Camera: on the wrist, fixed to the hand. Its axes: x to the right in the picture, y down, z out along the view.
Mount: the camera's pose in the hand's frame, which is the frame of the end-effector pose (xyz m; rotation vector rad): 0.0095 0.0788 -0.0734 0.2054 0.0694 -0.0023
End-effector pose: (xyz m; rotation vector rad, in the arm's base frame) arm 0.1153 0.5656 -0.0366 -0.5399 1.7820 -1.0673
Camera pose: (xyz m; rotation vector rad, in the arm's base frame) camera 0.0532 0.6309 -0.0963 -0.3833 1.7064 -1.2670
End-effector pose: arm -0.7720 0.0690 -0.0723 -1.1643 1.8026 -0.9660
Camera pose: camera -0.8680 0.0970 -0.1134 -1.0164 1.7098 -1.1757
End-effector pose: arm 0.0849 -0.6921 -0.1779 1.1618 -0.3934 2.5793
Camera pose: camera 0.0002 -0.7371 -0.2277 1.1314 -0.1135 2.6997
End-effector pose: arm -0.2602 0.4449 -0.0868 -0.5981 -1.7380 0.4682
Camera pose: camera -0.1791 0.5129 -0.1090 -0.4600 -1.6011 0.6090
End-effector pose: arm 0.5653 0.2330 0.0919 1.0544 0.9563 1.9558
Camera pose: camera 0.4785 0.1835 0.1332 1.1028 1.2168 1.9339
